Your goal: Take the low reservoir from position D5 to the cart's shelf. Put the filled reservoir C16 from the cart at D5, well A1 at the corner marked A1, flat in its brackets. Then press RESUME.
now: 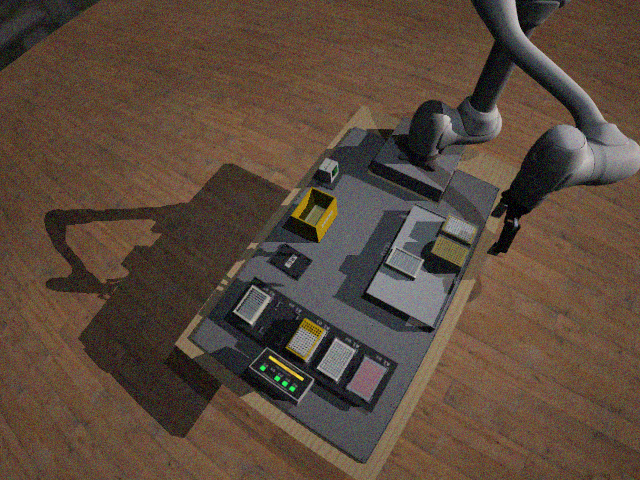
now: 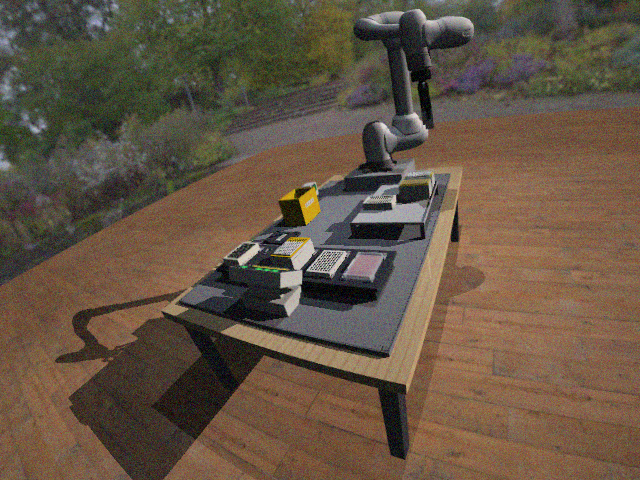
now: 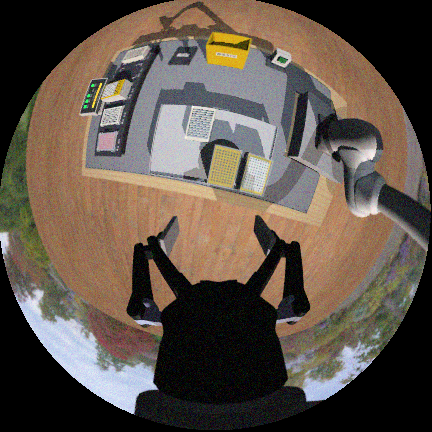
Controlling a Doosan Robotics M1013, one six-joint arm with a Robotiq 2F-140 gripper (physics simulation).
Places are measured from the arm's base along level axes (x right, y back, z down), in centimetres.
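Pixels of known places: gripper, between the fingertips: [image 1: 493, 234] [image 2: 428, 126] [image 3: 216, 223]; arm's base, origin of its link: [image 1: 422, 152] [image 2: 380, 167] [image 3: 329, 138].
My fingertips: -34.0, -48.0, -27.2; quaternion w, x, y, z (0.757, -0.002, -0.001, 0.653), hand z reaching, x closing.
Ahead of a thing's pixels: the offset from my fingertips to its top centre, as dx, dy, dz. "spot": to the spot under its first point.
A pale ribbed reservoir @[+67.3, -48.1, +26.9] [image 1: 252, 304] [image 2: 241, 253] [image 3: 136, 54] sits at one end of the dark bracket row [image 2: 379, 285] [image 3: 139, 82]; an open spot is beside it. Another pale ribbed reservoir @[+22.5, -8.2, +26.0] [image 1: 404, 262] [image 2: 379, 202] [image 3: 201, 123] lies flat on the grey raised cart @[+15.4, -3.3, +28.6] [image 1: 408, 291] [image 2: 398, 214] [image 3: 167, 145]. Their liquid levels and position labels are too small to read. The panel with green buttons @[spot: +43.5, -64.9, +22.9] [image 1: 281, 375] [image 2: 266, 276] [image 3: 93, 97] stands beside the row; RESUME is unreadable. My gripper [image 1: 496, 231] [image 2: 430, 125] [image 3: 216, 223] is open and empty, high up beyond the table's cart-side edge.
A yellow rack @[+8.3, +1.6, +22.1] [image 1: 449, 251] [image 3: 224, 166] and a white rack with yellow rim @[+7.5, +12.4, +22.1] [image 1: 459, 228] [image 3: 256, 173] stand on the cart. The bracket row holds a yellow-white rack @[+42.6, -50.3, +23.6] [image 1: 306, 339], white plate @[+30.2, -51.5, +28.6] [image 1: 337, 359] and pink plate @[+17.9, -52.6, +28.6] [image 1: 367, 378]. A yellow bin @[+63.8, -3.2, +21.7] [image 1: 313, 214] [image 2: 299, 206] stands across from the cart.
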